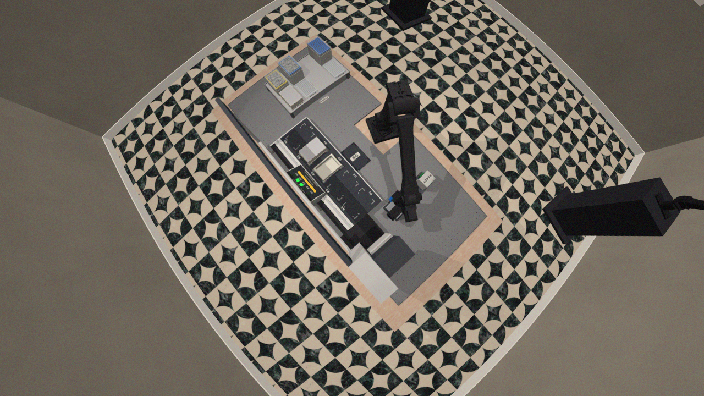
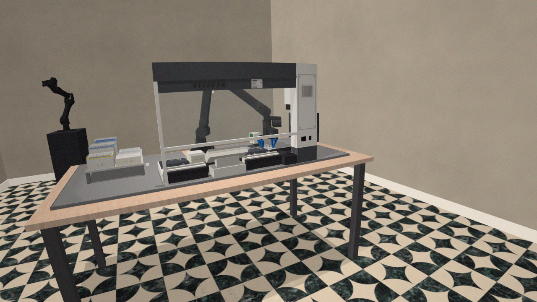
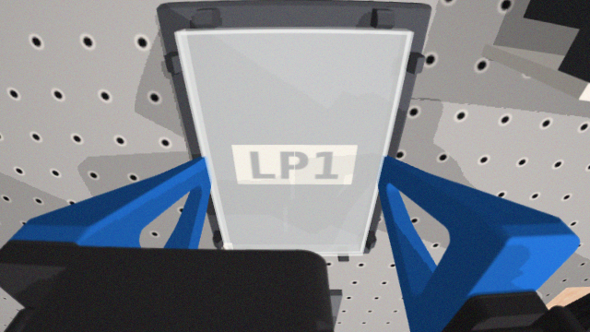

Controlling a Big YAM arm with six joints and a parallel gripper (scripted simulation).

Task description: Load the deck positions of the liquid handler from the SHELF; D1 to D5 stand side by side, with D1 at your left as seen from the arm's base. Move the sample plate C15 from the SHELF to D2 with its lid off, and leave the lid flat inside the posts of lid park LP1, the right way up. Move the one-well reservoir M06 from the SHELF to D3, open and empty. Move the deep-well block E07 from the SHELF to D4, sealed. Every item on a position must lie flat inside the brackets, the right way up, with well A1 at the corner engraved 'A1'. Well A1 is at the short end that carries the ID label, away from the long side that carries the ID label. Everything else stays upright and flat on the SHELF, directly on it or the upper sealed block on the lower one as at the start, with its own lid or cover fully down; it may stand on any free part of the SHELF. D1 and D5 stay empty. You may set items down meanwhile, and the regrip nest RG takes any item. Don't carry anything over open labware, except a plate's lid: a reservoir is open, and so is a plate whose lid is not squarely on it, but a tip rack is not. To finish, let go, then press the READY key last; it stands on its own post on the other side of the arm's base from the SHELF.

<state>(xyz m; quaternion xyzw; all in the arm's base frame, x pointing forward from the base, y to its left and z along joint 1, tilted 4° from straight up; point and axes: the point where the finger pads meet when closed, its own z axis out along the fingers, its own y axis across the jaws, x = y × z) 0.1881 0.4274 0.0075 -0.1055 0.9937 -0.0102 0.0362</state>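
Right now the clear plate lid is 10 mm below my hand. From my hand the other things lie so: READY key: 180 mm behind, 70 mm to the right, 60 mm above; then regrip nest RG: 50 mm ahead, 360 mm to the right, 20 mm below; then dark lid park LP1: 20 mm below.
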